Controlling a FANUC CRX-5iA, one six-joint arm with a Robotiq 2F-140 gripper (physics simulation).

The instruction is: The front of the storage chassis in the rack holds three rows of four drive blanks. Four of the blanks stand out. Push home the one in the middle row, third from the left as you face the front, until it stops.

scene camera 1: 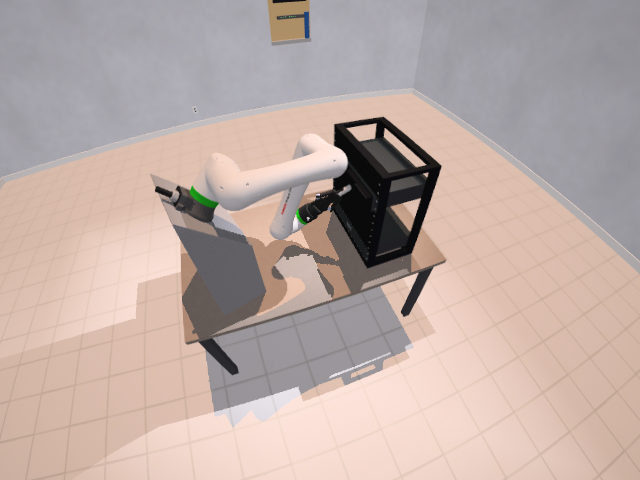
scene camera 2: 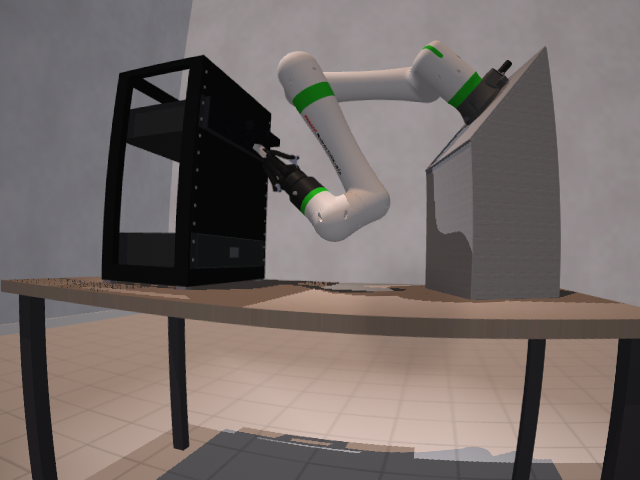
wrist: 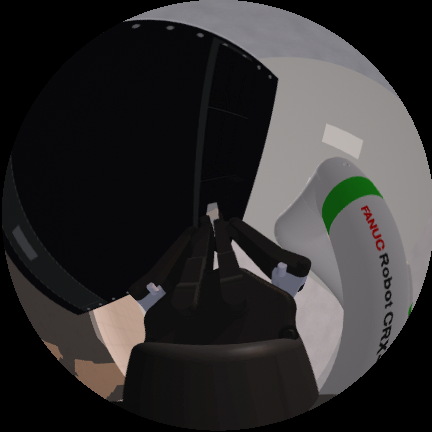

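Pixels of known places: gripper, between the fingertips: (scene camera 1: 350, 186) (scene camera 2: 256, 146) (wrist: 213, 210); arm's base, origin of its link: (scene camera 1: 195, 211) (scene camera 2: 483, 107).
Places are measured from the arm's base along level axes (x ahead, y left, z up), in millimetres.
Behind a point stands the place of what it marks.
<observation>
The black rack (scene camera 1: 379, 206) {y -248, x 710, z -80 mm} (scene camera 2: 188, 170) {y 251, x 773, z -246 mm} stands on the table. The storage chassis (scene camera 2: 232, 116) {y 91, x 727, z -57 mm} (wrist: 231, 130) {y 85, x 726, z -78 mm} is in its upper part, with a very dark front. Thin lines cross that front in the wrist view. The single drive blanks cannot be told apart, and I cannot tell which stand out. One dark block (scene camera 2: 272, 139) {y -139, x 667, z -65 mm} juts from the front beside the fingertips in scene camera 2. My gripper (scene camera 1: 347, 189) {y -42, x 690, z -113 mm} (scene camera 2: 258, 149) {y -42, x 690, z -113 mm} (wrist: 213, 210) {y -42, x 690, z -113 mm} is shut and empty. Its pale fingertips are at the lower part of the chassis front; whether they touch a blank is hidden.
The table (scene camera 1: 248, 322) {y -257, x 24, z -537 mm} (scene camera 2: 361, 321) {y 520, x 337, z -547 mm} carries the rack and a grey slanted pedestal (scene camera 1: 222, 268) {y -155, x 18, z -206 mm} (scene camera 2: 516, 222) {y 221, x -11, z -360 mm} that bears the arm. A lower unit (scene camera 2: 219, 253) {y 94, x 742, z -446 mm} (wrist: 55, 270) {y -71, x 724, z -418 mm} with a small pale square sits at the rack's bottom. The arm's white link (scene camera 2: 343, 144) {y 84, x 410, z -148 mm} (wrist: 370, 280) {y 54, x 480, z -131 mm} is close behind the gripper.
</observation>
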